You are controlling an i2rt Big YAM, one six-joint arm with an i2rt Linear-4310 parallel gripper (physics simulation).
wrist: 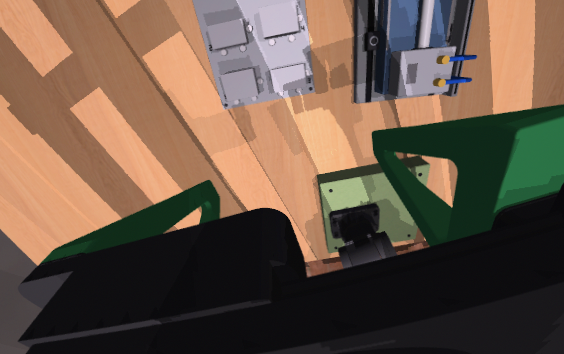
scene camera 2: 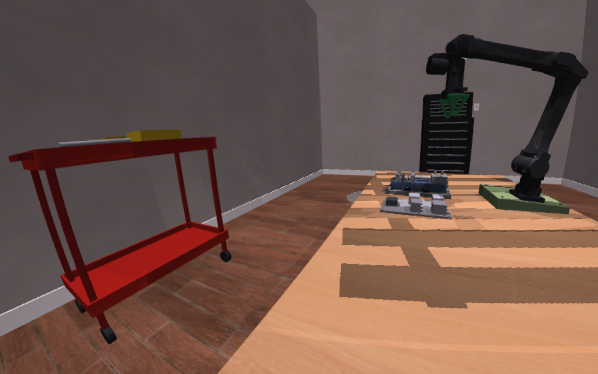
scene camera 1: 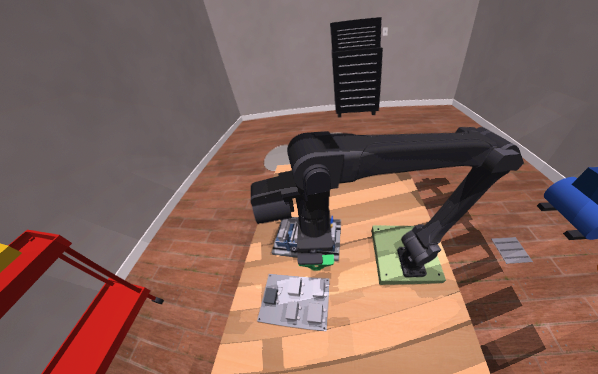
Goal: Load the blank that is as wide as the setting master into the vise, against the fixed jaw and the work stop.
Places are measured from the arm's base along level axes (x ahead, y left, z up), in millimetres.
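Pixels of known places: gripper, fingertip midpoint: (wrist: 290, 166) (scene camera 2: 450, 117) (scene camera 1: 316, 250); arm's base, link origin: (wrist: 353, 219) (scene camera 2: 525, 197) (scene camera 1: 410, 262).
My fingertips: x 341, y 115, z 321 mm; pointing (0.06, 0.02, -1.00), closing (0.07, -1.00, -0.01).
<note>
Ahead of a thing's pixels: the offset from my fingertips to its top centre. "spot": to the spot under its first point.
My gripper (scene camera 1: 316, 263) (scene camera 2: 454, 106) (wrist: 290, 166) is open and empty, with green fingers wide apart, high above the table. A grey plate @(dx +112, dy +21, dz -350 mm) (scene camera 1: 272, 315) (scene camera 2: 425, 213) (wrist: 263, 55) carries the dark setting master @(dx +203, dy +17, dz -326 mm) (scene camera 1: 270, 295) (scene camera 2: 391, 201) and several light grey blanks, including one blank @(dx +29, dy +69, dz -314 mm) (scene camera 1: 315, 313) (wrist: 239, 84) at a corner and another blank @(dx +113, dy -24, dz -314 mm) (scene camera 1: 295, 286) (wrist: 278, 20). Which blank matches the master's width I cannot tell. The vise @(dx +82, dy -254, dz -259 mm) (scene camera 1: 285, 239) (scene camera 2: 422, 187) (wrist: 362, 75) is beside the plate; the arm partly hides it in scene camera 1. The master does not show in the wrist view.
The arm stands on a green base plate (scene camera 1: 390, 265) (scene camera 2: 510, 200) (wrist: 345, 192) to the right of the vise. Blue levers @(spot: dx +2, dy -289, dz -249 mm) (wrist: 462, 57) stick out from the vise's end block @(dx -12, dy -240, dz -262 mm) (wrist: 405, 75). A red cart (scene camera 1: 100, 320) (scene camera 2: 150, 262) stands left of the table.
</note>
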